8 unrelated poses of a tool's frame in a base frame.
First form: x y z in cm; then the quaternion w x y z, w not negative.
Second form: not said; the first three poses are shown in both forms.
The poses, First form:
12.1 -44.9 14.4 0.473 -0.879 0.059 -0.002
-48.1 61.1 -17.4 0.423 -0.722 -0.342 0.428
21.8 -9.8 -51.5 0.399 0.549 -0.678 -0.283
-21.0 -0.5 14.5 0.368 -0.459 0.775 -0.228
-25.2 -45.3 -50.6 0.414 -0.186 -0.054 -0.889
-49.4 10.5 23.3 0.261 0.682 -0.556 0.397
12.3 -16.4 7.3 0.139 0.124 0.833 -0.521
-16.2 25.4 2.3 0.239 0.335 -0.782 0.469
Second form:
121 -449 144 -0.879 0.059 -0.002 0.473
-481 611 -174 -0.722 -0.342 0.428 0.423
218 -98 -515 0.549 -0.678 -0.283 0.399
-210 -5 145 -0.459 0.775 -0.228 0.368
-252 -453 -506 -0.186 -0.054 -0.889 0.414
-494 105 233 0.682 -0.556 0.397 0.261
123 -164 73 0.124 0.833 -0.521 0.139
-162 254 23 0.335 -0.782 0.469 0.239

